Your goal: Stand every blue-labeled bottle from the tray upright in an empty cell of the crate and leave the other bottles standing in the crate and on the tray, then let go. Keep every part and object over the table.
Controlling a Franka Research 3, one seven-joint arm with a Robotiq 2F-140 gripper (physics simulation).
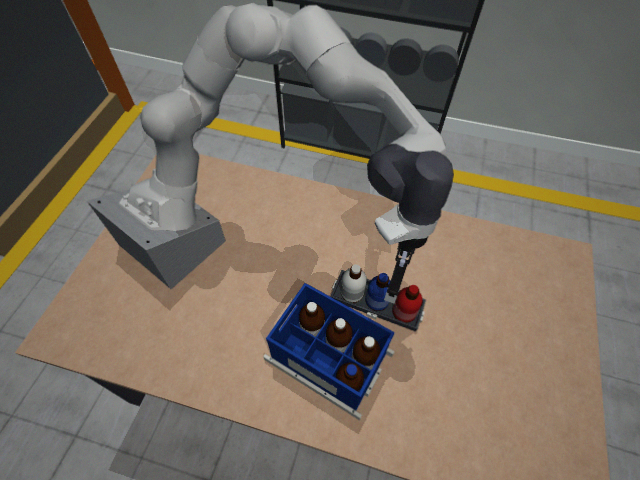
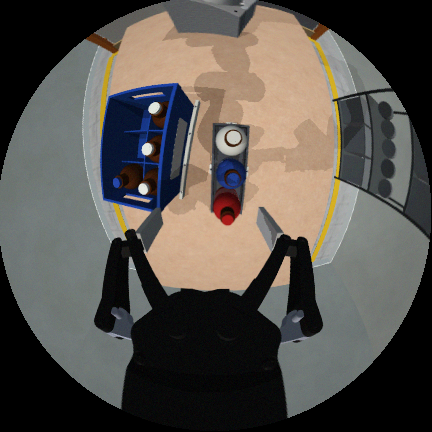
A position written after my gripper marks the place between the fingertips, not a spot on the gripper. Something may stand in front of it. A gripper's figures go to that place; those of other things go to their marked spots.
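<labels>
My gripper [image 1: 396, 277] is 113 cm from the lens. There's a white bottle [image 1: 354, 279] that's 125 cm from the lens, and a red bottle [image 1: 409, 300] that's 125 cm from the lens as well.
</labels>
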